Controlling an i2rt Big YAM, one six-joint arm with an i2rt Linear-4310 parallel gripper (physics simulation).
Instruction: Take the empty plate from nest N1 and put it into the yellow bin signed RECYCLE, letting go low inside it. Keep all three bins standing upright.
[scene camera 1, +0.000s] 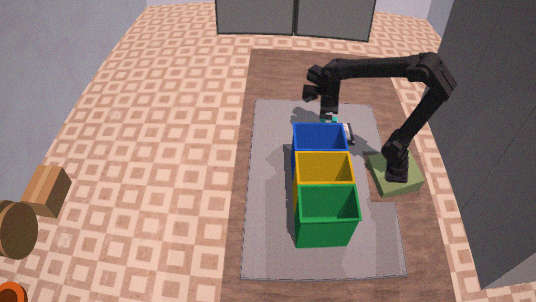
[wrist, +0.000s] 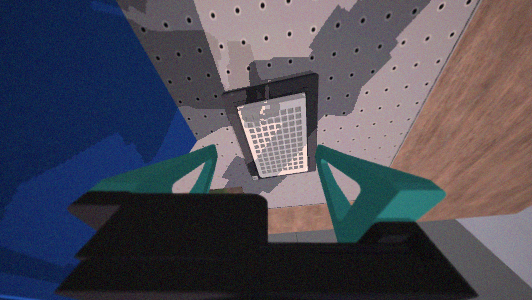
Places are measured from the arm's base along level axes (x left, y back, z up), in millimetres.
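Pixels of known places: gripper, between the fingertips: (scene camera 1: 327, 120) (wrist: 266, 150); arm's base, origin of its link: (scene camera 1: 397, 169).
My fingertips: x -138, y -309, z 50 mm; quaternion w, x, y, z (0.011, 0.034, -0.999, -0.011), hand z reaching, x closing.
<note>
For each thing: its top centre in the pictures, then the offset to it from my fingertips. Level surfaces: height alone.
- pale plate, centre of its top: (wrist: 278, 145) (scene camera 1: 334, 129) dy +37, dx -21, dz -61 mm
- yellow bin, centre of its top: (scene camera 1: 324, 166) dy +18, dx +315, dz +93 mm
- blue bin, centre of its top: (scene camera 1: 320, 136) dy -15, dx +187, dz +93 mm
- green bin, centre of its top: (scene camera 1: 329, 202) dy +51, dx +444, dz +93 mm
- perforated board, height of its surface: dz -87 mm
- brown wooden surface, height of its surface: dz -100 mm
The pale plate (scene camera 1: 346, 131) (wrist: 277, 137) with a grid of wells lies in its black nest (scene camera 1: 351, 134) (wrist: 312, 107) on the perforated board. In scene camera 1 the blue bin hides part of them. My gripper (scene camera 1: 329, 119) (wrist: 266, 150) is open and empty. It hangs above the board behind the blue bin, its teal fingertips apart, with the plate below and beyond them in the wrist view. The yellow bin (scene camera 1: 324, 183) stands upright between the blue bin (scene camera 1: 319, 124) (wrist: 65, 100) and the green bin (scene camera 1: 325, 233), both upright. No sign is readable.
The perforated board (scene camera 1: 260, 240) (wrist: 375, 107) lies on the brown wooden surface (scene camera 1: 280, 75) (wrist: 480, 125). The arm rises from an olive base block (scene camera 1: 405, 187) right of the bins. The blue bin's wall is close on the left in the wrist view.
</note>
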